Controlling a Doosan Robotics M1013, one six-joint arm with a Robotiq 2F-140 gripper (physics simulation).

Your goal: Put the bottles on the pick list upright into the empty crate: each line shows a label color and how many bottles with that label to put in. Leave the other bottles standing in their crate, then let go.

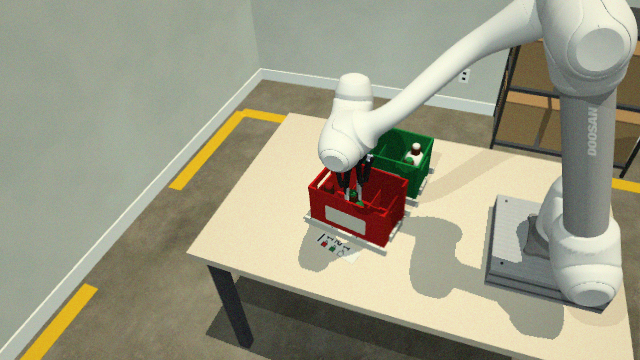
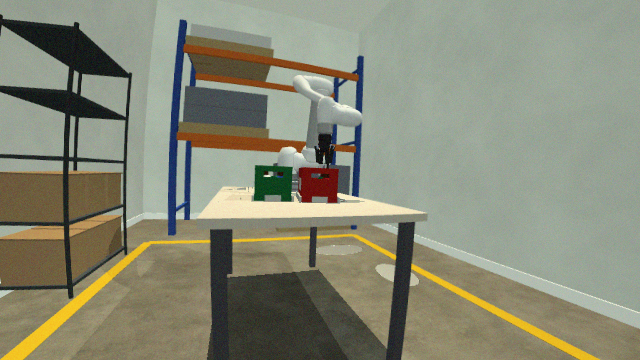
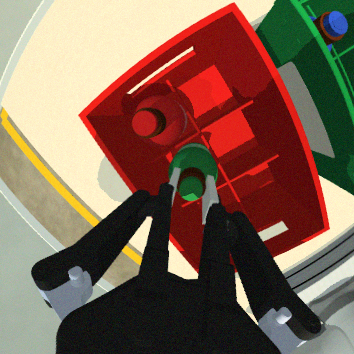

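Pixels of known places: gripper, fingertip midpoint: (image 1: 352,198) (image 2: 323,175) (image 3: 191,180); arm's base, origin of the base link: (image 3: 336,298).
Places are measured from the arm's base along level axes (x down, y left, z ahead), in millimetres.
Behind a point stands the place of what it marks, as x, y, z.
Observation:
The pick list (image 1: 353,257) {75, 250, 584} lies in front of the red crate (image 1: 380,228) {-38, 192, 518} (image 2: 305,189) {13, 0, 763} (image 3: 250,60) {-74, -6, 712}; it shows red 1, green 2 and white 1, in small print. My gripper (image 1: 353,194) {-59, 126, 639} (image 2: 325,163) {-59, 126, 639} (image 3: 191,180) {-59, 126, 639} points down into the red crate and is shut on a green-labelled bottle (image 1: 354,196) {-82, 134, 630} (image 3: 193,156) {-43, 107, 660}. That bottle is about upright, low in the middle compartment of the near row; its base is hidden. A red bottle (image 1: 328,188) {-81, 133, 723} (image 3: 172,121) {-45, 100, 712} stands in the end compartment beside it. The green crate (image 1: 418,184) {10, -97, 474} (image 2: 273,189) {19, -159, 745} (image 3: 286,37) {-58, -67, 712} holds a white bottle (image 1: 414,157) {-46, -171, 517}, a green-capped bottle (image 1: 409,160) {-85, -102, 519} and a blue-capped bottle (image 3: 335,23) {-86, -111, 695}.
The green crate stands close behind the red one. Pale rails (image 1: 350,235) {47, 190, 620} edge the red crate's base on the table (image 1: 260,200) {77, 146, 1006} (image 2: 350,212) {77, 122, 1072}. The arm's grey base plate (image 1: 505,235) {-2, 35, 151} is at the right. The crates' high walls and thin dividers surround the bottles.

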